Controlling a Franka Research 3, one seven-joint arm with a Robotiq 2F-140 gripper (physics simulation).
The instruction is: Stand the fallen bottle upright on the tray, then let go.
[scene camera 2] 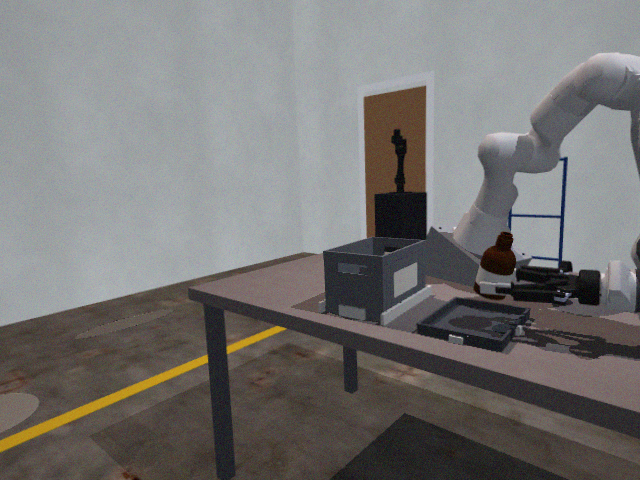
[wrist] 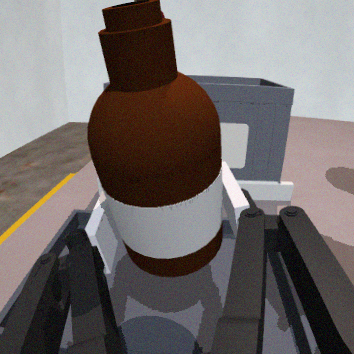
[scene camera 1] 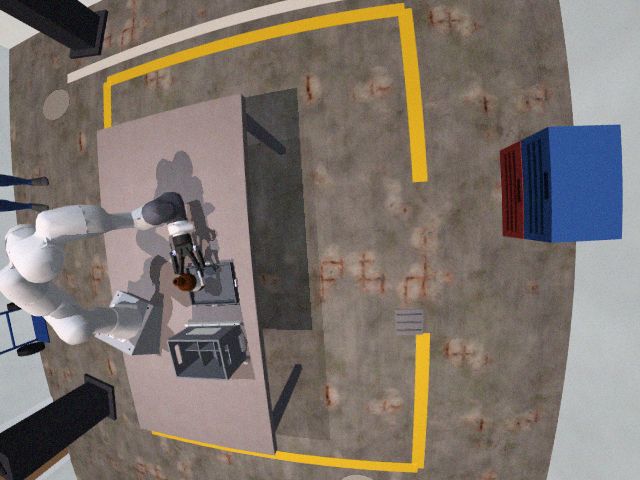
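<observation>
A brown bottle with a white label (scene camera 1: pixel 185 282) (scene camera 2: pixel 497 259) (wrist: pixel 155 135) is held neck up, with a slight lean; in scene camera 2 its neck tips to the right. My gripper (scene camera 1: pixel 189 274) (scene camera 2: pixel 496 287) (wrist: pixel 167 190) comes in from the side, nearly level, and is shut on the bottle at its label. The grey tray (scene camera 1: pixel 224 295) (scene camera 2: pixel 434 330) lies flat on the table. The bottle's base is in the air above the tray's level, near its robot-side edge in scene camera 1. The wrist view shows the tray's floor and shadows below the base. The exact height is hard to tell.
A taller grey crate (scene camera 1: pixel 236 356) (scene camera 2: pixel 354 294) (wrist: pixel 267 135) with inner dividers stands beside the tray on the table (scene camera 1: pixel 180 408) (scene camera 2: pixel 268 281). The arm's slanted base mount (scene camera 1: pixel 150 328) stands near the crate. The table's long edge runs close past the tray.
</observation>
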